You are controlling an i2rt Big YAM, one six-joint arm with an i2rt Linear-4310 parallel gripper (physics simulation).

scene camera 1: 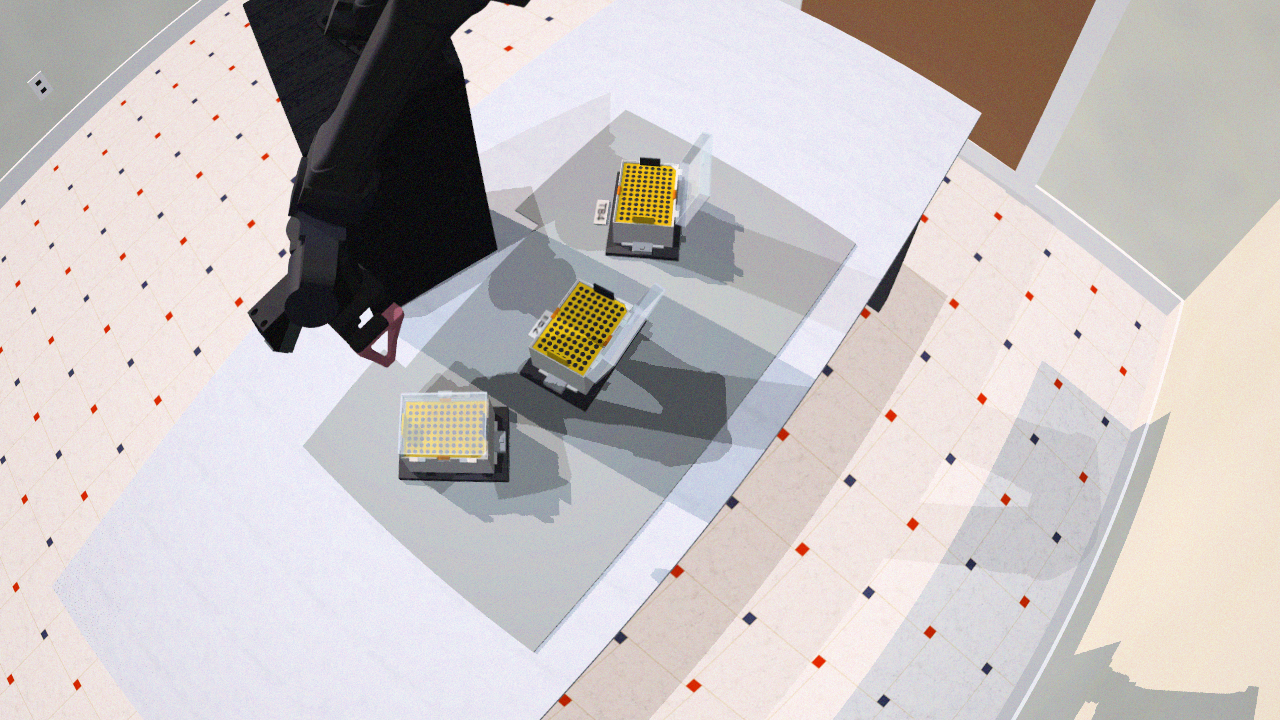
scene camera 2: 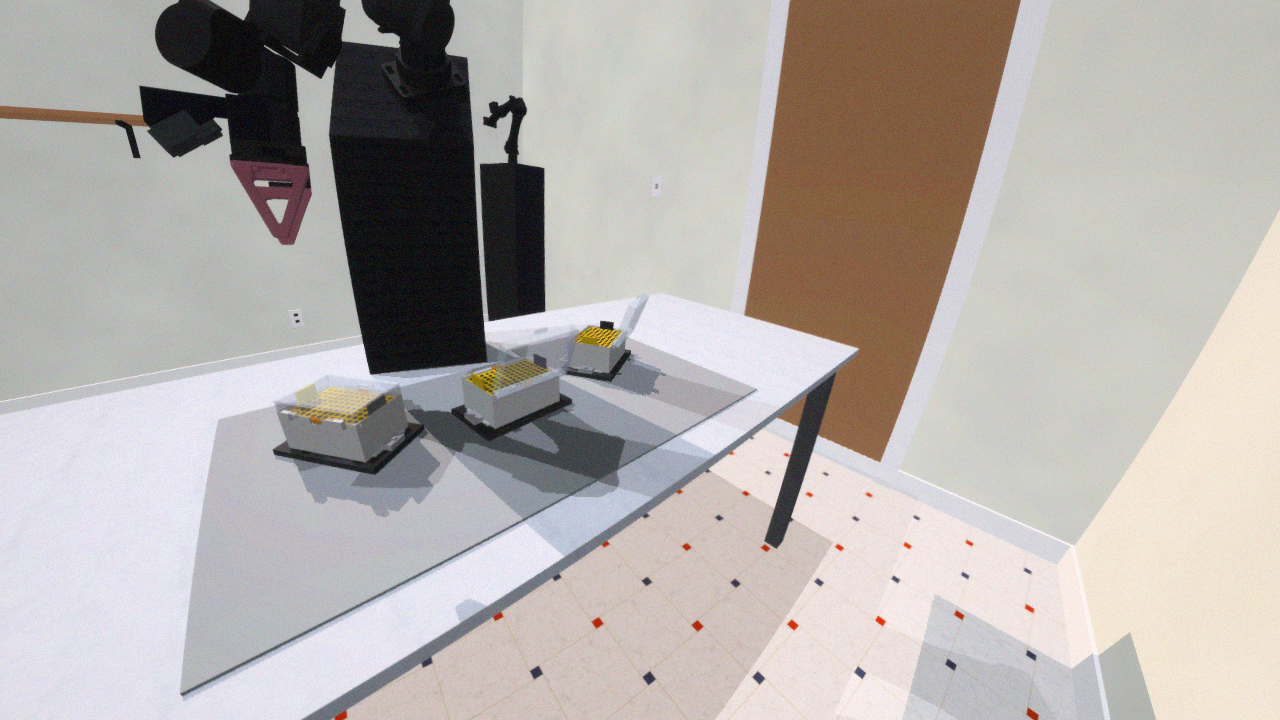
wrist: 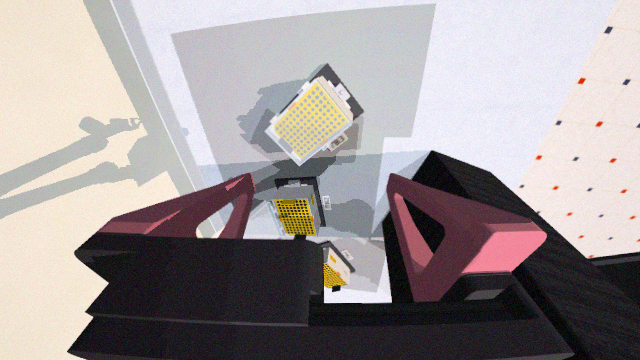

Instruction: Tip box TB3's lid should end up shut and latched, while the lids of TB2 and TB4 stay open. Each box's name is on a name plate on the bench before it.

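Places are measured from the arm's base along level axes (x ahead, y left, z up), in centimetres.
Pixels of known places: gripper, between the fingertips: [scene camera 1: 367,341] [scene camera 2: 284,241] [wrist: 320,180]; arm's base, origin of its link: [scene camera 2: 425,81].
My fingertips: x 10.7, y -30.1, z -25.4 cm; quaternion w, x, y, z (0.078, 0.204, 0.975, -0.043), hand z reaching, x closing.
Observation:
For each thing: its top centre in the pictures, then the offset to it from my fingertips. Level surfaces: height alone.
- TB3, centre of its top: [scene camera 1: 441,414] [scene camera 2: 345,386] [wrist: 311,133] dx +5.5, dy +0.8, dz -18.2 cm
- TB2, centre of its top: [scene camera 1: 580,320] [scene camera 2: 510,365] [wrist: 293,223] dx +18.2, dy +18.7, dz -18.5 cm
- TB4, centre of its top: [scene camera 1: 638,189] [scene camera 2: 592,331] [wrist: 329,278] dx +18.7, dy +42.2, dz -19.4 cm
- grey mat, height of its surface: dz -26.0 cm
- white bench, height of its surface: dz -26.2 cm
TB3 [scene camera 1: 447,464] [scene camera 2: 331,438] [wrist: 312,120] is the nearest box in scene camera 1; its clear lid [scene camera 1: 444,424] lies down over the yellow rack. Whether the latch is engaged is too small to tell. TB2 [scene camera 1: 577,331] [scene camera 2: 514,400] [wrist: 296,215], in the middle, has its lid [scene camera 1: 637,317] standing open. TB4 [scene camera 1: 646,197] [scene camera 2: 597,353] [wrist: 336,270], farthest, has its lid [scene camera 1: 698,183] [scene camera 2: 636,313] upright and open. My gripper [scene camera 1: 388,360] [scene camera 2: 287,240] [wrist: 320,180] is open and empty, raised well above the bench, apart from all boxes. In the wrist view it partly hides TB4.
The boxes stand on a grey mat [scene camera 1: 537,573] [scene camera 2: 268,573] [wrist: 390,75] on the white bench [scene camera 1: 223,537]. The arm's black pedestal [scene camera 1: 411,197] [scene camera 2: 407,232] stands behind them. A second arm on a pedestal [scene camera 2: 512,237] is farther back.

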